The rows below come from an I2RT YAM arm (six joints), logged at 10 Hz.
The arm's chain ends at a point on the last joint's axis. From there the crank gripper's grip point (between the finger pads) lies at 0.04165 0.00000 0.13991 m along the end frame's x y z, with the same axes.
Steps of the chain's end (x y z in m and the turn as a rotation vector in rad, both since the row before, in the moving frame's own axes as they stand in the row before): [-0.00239 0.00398 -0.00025 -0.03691 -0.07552 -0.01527]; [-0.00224 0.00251 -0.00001 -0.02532 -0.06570 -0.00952]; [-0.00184 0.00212 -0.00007 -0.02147 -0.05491 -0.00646]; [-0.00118 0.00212 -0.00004 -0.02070 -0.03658 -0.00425]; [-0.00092 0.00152 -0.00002 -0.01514 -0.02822 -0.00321]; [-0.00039 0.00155 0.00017 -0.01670 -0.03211 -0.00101]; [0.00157 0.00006 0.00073 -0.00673 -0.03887 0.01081]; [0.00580 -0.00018 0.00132 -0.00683 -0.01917 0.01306]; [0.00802 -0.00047 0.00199 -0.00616 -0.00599 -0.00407]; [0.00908 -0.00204 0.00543 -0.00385 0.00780 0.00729]
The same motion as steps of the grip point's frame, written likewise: [-0.01303 0.00864 0.00241 -0.03691 -0.07552 -0.01527]; [-0.01150 0.00573 0.00238 -0.02532 -0.06570 -0.00952]; [-0.00957 0.00490 0.00198 -0.02147 -0.05491 -0.00646]; [-0.00632 0.00486 0.00136 -0.02070 -0.03658 -0.00425]; [-0.00488 0.00352 0.00108 -0.01514 -0.02822 -0.00321]; [-0.00490 0.00386 0.00142 -0.01670 -0.03211 -0.00101]; [-0.00391 0.00143 0.00224 -0.00673 -0.03887 0.01081]; [0.00310 0.00130 0.00209 -0.00683 -0.01917 0.01306]; [0.00718 0.00022 0.00223 -0.00616 -0.00599 -0.00407]; [0.01017 -0.00119 0.00510 -0.00385 0.00780 0.00729]
